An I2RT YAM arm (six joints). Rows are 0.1 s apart.
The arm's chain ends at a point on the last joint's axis. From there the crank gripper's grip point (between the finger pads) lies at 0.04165 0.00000 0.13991 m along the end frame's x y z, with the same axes.
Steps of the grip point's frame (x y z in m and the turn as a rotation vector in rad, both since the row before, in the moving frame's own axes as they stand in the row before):
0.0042, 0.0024, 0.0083, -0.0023, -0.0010, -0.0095
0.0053, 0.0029, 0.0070, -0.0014, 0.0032, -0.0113
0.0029, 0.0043, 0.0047, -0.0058, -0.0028, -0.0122
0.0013, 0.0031, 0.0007, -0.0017, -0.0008, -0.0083
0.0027, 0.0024, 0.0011, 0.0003, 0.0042, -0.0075
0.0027, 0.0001, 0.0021, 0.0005, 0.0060, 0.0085
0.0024, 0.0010, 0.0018, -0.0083, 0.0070, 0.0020
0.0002, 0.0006, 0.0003, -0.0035, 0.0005, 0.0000
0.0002, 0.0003, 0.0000, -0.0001, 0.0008, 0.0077
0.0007, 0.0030, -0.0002, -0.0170, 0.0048, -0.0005
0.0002, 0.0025, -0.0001, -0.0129, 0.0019, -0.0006
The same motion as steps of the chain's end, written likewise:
0.0043, 0.0025, 0.0083, -0.0023, -0.0010, -0.0095
0.0049, 0.0032, 0.0071, -0.0014, 0.0032, -0.0113
0.0033, 0.0040, 0.0046, -0.0058, -0.0028, -0.0122
0.0014, 0.0032, 0.0007, -0.0017, -0.0008, -0.0083
0.0021, 0.0028, 0.0013, 0.0003, 0.0042, -0.0075
0.0019, -0.0002, 0.0024, 0.0005, 0.0060, 0.0085
0.0014, -0.0002, 0.0021, -0.0083, 0.0070, 0.0020
0.0001, 0.0001, 0.0003, -0.0035, 0.0005, 0.0000
0.0001, 0.0000, 0.0000, -0.0001, 0.0008, 0.0077
0.0000, 0.0006, 0.0000, -0.0170, 0.0048, -0.0005
-0.0001, 0.0007, 0.0000, -0.0129, 0.0019, -0.0006

